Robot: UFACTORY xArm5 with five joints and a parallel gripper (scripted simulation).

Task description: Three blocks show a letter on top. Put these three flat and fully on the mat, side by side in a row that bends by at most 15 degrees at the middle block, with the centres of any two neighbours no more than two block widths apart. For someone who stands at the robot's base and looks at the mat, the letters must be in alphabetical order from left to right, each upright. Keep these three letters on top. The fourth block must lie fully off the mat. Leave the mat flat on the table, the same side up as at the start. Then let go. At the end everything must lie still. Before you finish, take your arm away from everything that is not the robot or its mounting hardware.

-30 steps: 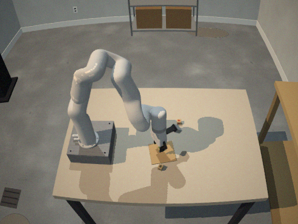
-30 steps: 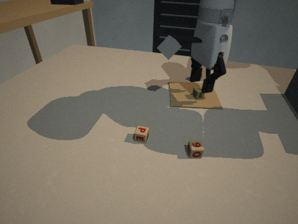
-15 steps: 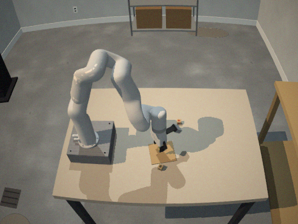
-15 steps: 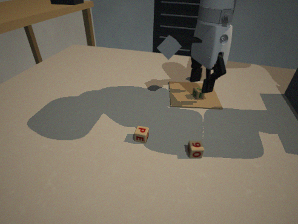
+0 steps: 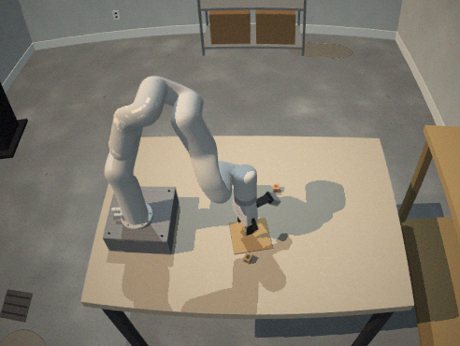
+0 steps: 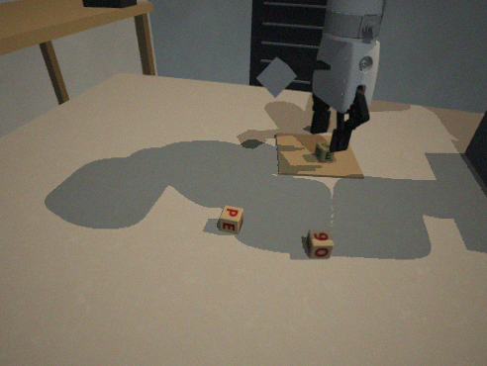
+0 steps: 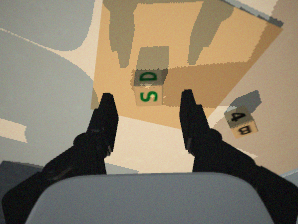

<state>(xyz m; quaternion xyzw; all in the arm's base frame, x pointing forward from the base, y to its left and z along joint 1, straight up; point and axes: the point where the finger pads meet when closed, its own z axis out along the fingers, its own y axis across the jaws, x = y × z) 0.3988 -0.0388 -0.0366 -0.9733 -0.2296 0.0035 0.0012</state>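
The green-marked block lies 40 mm below my hand. From my hand the other things lie so: tan mat: 10 mm ahead, 20 mm to the right, 50 mm below; then red-marked block: 20 mm ahead, 210 mm to the left, 40 mm below.
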